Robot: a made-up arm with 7 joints. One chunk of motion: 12 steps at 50 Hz.
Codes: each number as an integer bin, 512 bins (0 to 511) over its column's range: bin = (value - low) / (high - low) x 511, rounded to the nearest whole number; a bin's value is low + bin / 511 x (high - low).
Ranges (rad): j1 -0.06..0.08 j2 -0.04..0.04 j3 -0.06..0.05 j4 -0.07..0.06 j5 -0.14..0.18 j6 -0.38..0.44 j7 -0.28..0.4
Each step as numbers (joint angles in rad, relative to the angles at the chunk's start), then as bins.
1 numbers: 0.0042 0.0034 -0.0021 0.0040 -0.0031 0.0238 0.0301
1 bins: 234 277 269 291 219 252 233
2 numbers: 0.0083 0.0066 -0.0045 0.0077 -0.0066 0.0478 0.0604
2 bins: 249 298 258 305 213 267 256
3 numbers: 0.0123 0.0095 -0.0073 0.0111 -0.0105 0.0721 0.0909
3 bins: 264 316 245 319 207 282 279
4 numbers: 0.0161 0.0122 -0.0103 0.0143 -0.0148 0.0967 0.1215
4 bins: 278 333 231 331 200 297 302
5 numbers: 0.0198 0.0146 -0.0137 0.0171 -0.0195 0.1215 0.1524
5 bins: 291 349 215 342 192 313 325
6 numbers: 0.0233 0.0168 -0.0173 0.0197 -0.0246 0.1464 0.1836
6 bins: 304 363 198 353 184 328 348
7 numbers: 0.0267 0.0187 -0.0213 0.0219 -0.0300 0.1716 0.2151
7 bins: 316 375 180 361 176 344 372
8 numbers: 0.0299 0.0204 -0.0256 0.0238 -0.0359 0.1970 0.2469
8 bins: 328 386 160 369 166 360 396
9 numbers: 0.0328 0.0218 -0.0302 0.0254 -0.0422 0.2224 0.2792
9 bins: 339 395 138 375 156 375 420
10 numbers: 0.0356 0.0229 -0.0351 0.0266 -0.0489 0.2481 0.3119
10 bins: 349 402 116 380 145 391 445
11 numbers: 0.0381 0.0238 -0.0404 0.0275 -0.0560 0.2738 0.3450
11 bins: 358 408 91 383 134 407 470
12 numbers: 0.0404 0.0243 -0.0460 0.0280 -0.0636 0.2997 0.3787
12 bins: 366 411 65 385 122 424 495
